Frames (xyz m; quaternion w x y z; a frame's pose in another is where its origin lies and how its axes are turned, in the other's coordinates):
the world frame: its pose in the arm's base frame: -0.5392 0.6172 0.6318 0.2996 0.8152 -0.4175 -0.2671
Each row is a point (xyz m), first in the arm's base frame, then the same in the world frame.
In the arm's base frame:
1: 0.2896 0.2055 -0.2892
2: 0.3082 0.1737 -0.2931
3: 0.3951 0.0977 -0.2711
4: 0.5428 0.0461 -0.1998
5: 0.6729 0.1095 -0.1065
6: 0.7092 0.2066 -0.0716
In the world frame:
1: 0.9384 -0.8926 0.1652
2: 0.9753 -0.8900 0.1636
3: 1.0794 -0.8838 0.1092
4: 1.1847 -0.8856 -0.0267
5: 1.1803 -0.9169 -0.1959
6: 1.1106 -0.9567 -0.2702

